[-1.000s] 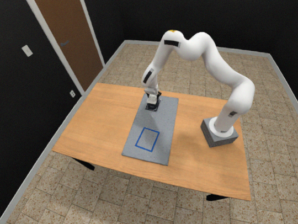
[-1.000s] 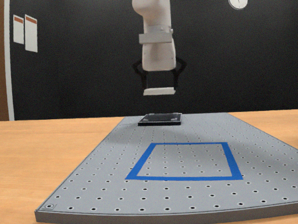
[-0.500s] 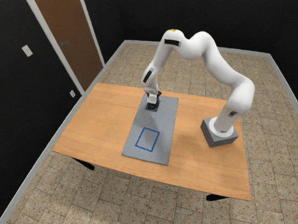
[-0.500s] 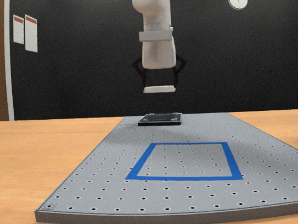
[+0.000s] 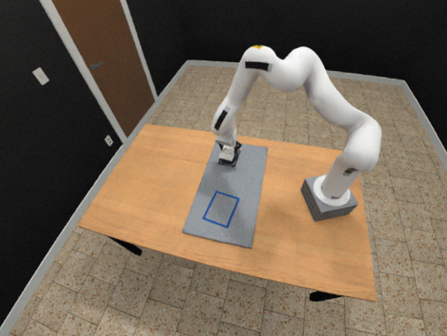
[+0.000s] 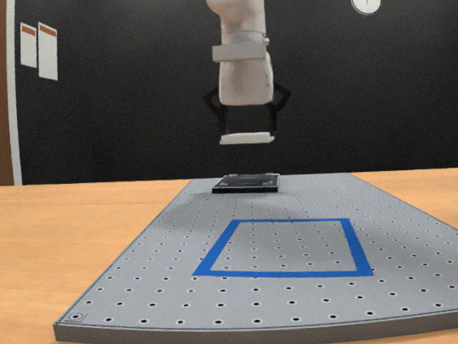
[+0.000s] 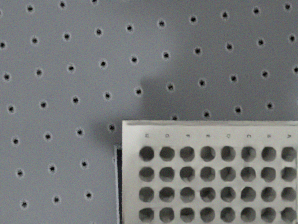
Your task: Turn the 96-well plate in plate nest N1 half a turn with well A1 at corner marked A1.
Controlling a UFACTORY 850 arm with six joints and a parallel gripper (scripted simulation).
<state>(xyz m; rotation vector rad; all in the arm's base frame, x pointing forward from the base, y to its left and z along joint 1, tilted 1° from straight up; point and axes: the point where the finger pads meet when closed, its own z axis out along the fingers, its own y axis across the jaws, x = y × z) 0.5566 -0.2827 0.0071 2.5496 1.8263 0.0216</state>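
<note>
Now: hand 10 cm above the plate nest N1 and 4 cm to the left of it. From my hand the other things lie so: white 96-well plate 1 cm below.
</note>
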